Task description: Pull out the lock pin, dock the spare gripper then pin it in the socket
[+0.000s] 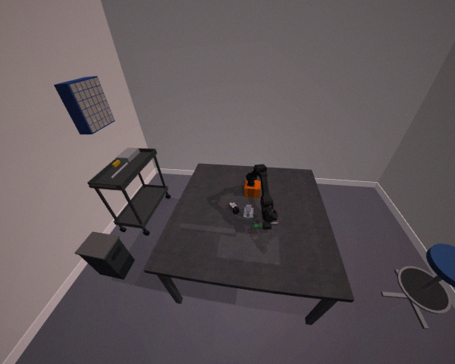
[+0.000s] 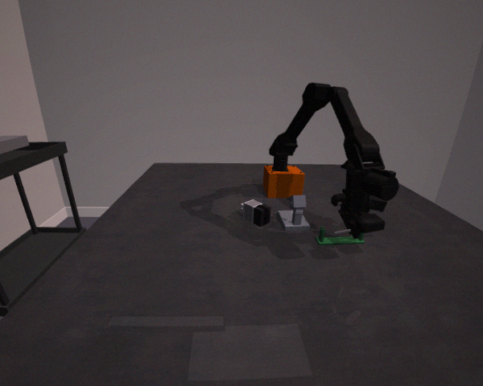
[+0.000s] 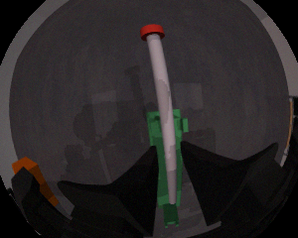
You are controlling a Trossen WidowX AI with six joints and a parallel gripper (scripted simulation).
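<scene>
Right now my gripper tip is 40 mm to the left of the green cradle and 10 mm below it. From my gripper tip the other things lie so: grey mount: 90 mm behind, 160 mm to the right, 30 mm above; spare gripper: 110 mm behind, 300 mm to the right, 10 mm above.
</scene>
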